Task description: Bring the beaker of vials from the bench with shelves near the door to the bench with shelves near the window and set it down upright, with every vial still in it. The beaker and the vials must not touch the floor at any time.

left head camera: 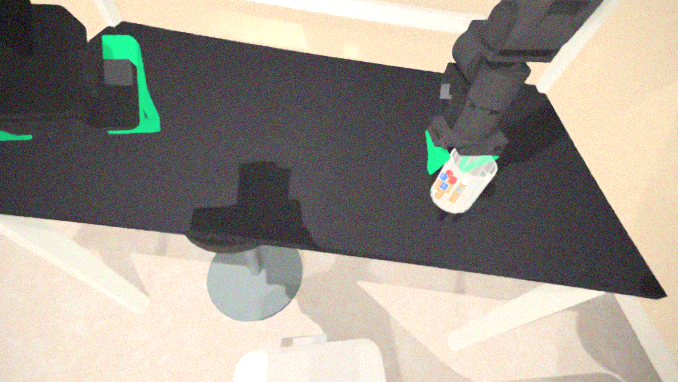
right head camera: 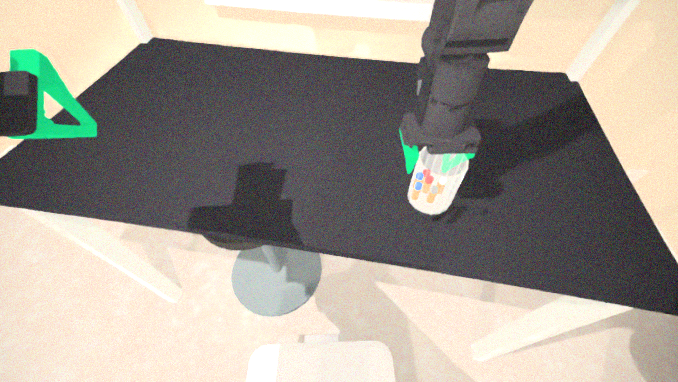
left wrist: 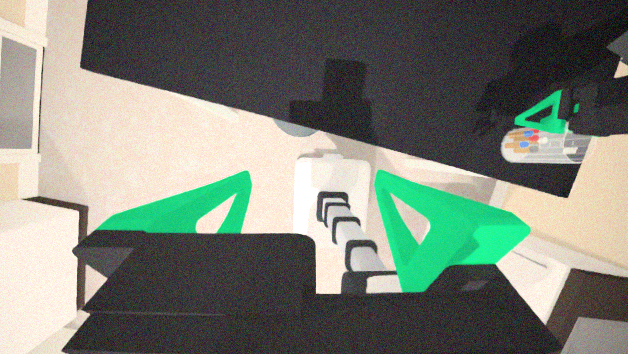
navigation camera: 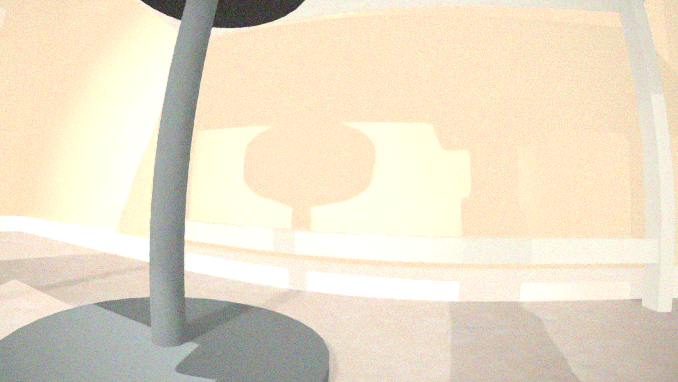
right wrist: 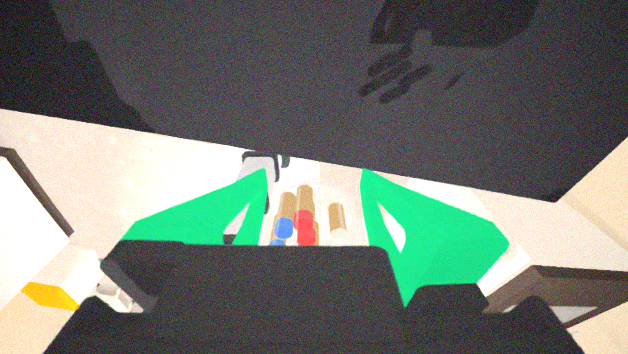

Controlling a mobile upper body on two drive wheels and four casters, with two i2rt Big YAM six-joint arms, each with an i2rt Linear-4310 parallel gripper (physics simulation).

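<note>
My right gripper is shut on the clear beaker, holding it roughly upright above the black bench top, near its right end in the head views. Vials with blue, red, white and grey caps stand inside the beaker; my gripper hides part of them in the right wrist view. Shadows of the vials fall on the bench apart from the beaker. My left gripper is wide open and empty, raised at the left.
A stool with a grey round base and a dark seat stands at the bench's near edge. A white bench leg stands at the right. My white base is near the stool.
</note>
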